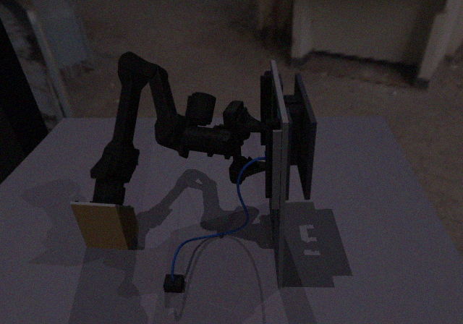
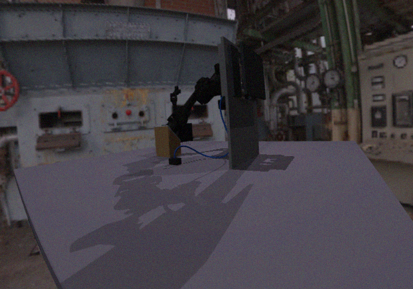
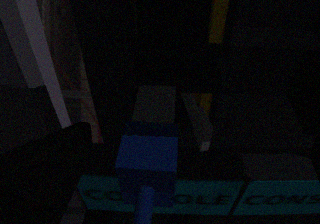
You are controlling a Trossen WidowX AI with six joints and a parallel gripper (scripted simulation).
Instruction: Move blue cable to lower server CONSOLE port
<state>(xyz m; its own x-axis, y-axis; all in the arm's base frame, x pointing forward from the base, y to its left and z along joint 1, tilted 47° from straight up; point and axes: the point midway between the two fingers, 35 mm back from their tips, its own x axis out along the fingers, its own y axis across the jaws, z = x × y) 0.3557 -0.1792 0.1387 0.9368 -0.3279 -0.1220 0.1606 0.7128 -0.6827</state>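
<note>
Now: the blue plug 20 mm ahead of my gripper tip and 10 mm below it. The rest, counted from my gripper tip: small black block: 230 mm behind, 120 mm to the right, 290 mm below.
</note>
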